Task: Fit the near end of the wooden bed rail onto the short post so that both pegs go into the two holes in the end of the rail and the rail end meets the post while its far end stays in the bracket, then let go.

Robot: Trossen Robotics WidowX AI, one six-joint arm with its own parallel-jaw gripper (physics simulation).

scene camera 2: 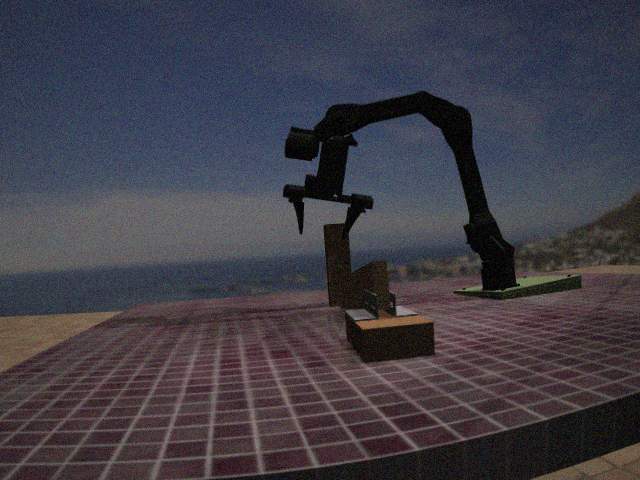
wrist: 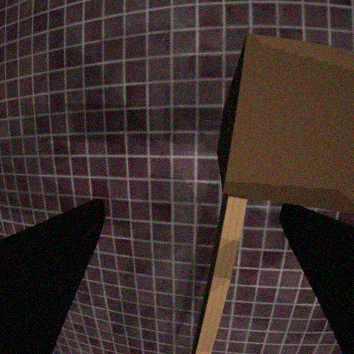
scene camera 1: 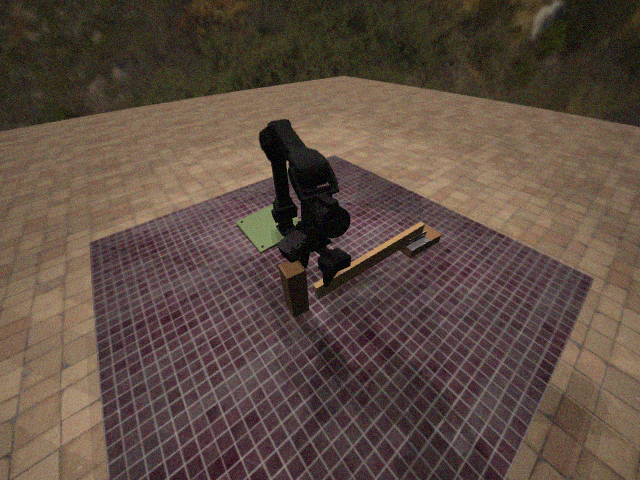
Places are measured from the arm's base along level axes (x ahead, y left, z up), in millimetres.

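Where they show: gripper, fingertip midpoint: [scene camera 2: 322, 237] [wrist: 194, 209] [scene camera 1: 314, 276]; arm's base, origin of the base link: [scene camera 2: 500, 287] [scene camera 1: 286, 228].
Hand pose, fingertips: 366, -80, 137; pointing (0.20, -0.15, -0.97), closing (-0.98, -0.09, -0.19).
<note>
Things, the pixels of their top centre, and the offset from my fingertips, as dx, dy, dz. "pt": a spot on its surface instead. Level surfaces: height alone.
- bracket, middle of its top: [scene camera 2: 377, 290] [scene camera 1: 415, 233] -36, +431, -87
- short upright brown post, surface spot: [wrist: 290, 120] pt -26, -44, +27
- wooden block, middle of its top: [scene camera 2: 384, 316] [scene camera 1: 418, 236] -36, +462, -117
- purple tiled mat, its level: dz -153
The wooden rail [scene camera 1: 372, 256] [scene camera 2: 381, 281] [wrist: 225, 270] lies low. Its far end is between the upright metal plates of the bracket [scene camera 1: 421, 243] [scene camera 2: 370, 304]. A small gap shows in scene camera 1 between its near end and the short upright brown post [scene camera 1: 295, 291] [scene camera 2: 337, 263] [wrist: 290, 120]. The post's top hides that near end in the wrist view. The pegs and holes cannot be made out. My gripper [scene camera 1: 315, 273] [scene camera 2: 323, 235] [wrist: 194, 209] is open and empty, pointing down, its tips around the height of the post's top. In the wrist view the rail runs between the fingers, nearer the right one.
A wooden block [scene camera 1: 433, 236] [scene camera 2: 398, 341] carries the bracket. The arm's green base plate [scene camera 1: 256, 229] [scene camera 2: 547, 284] is behind the post in scene camera 1. All stand on a purple tiled mat [scene camera 1: 206, 361] [scene camera 2: 232, 403] [wrist: 150, 120]. The post stands close beside the right finger.
</note>
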